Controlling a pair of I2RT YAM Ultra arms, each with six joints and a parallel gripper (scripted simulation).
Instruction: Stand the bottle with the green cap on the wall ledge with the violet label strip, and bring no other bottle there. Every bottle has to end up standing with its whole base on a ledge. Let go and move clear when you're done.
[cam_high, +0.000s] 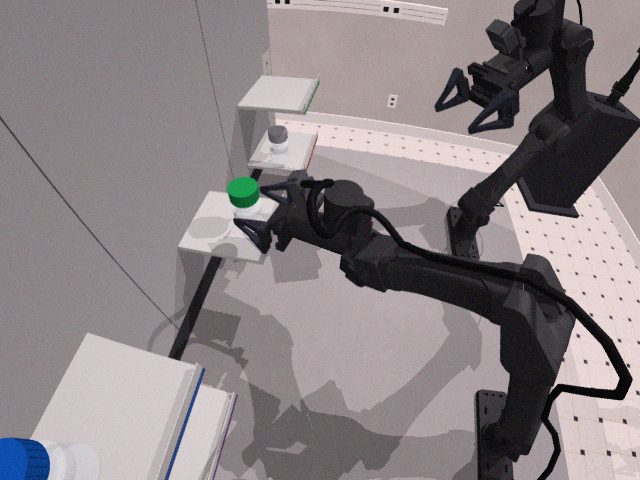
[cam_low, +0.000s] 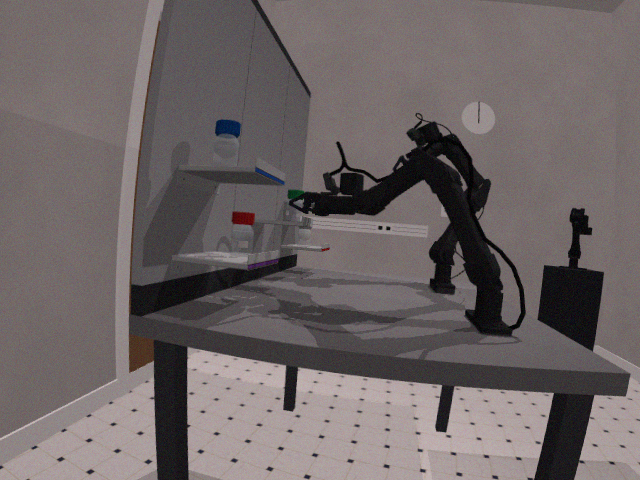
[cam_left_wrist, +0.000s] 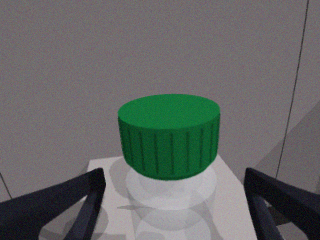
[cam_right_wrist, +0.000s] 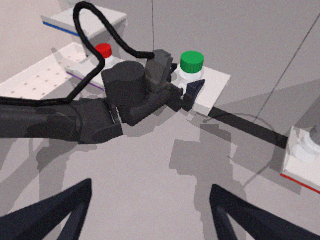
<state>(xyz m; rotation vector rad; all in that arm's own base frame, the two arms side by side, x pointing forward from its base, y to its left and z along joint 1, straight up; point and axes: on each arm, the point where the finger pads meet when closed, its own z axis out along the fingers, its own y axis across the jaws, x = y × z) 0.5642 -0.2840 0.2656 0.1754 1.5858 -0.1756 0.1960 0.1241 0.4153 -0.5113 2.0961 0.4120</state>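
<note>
Right now the green-capped bottle is 10 mm below my left hand and 10 mm ahead of it. Round my left hand: blue-capped bottle: 440 mm to the left, 80 mm ahead, 80 mm above; then grey-capped bottle: 340 mm to the right, 110 mm below, 30 mm ahead; then red-capped bottle: 340 mm to the left, 110 mm below, 60 mm ahead.
</note>
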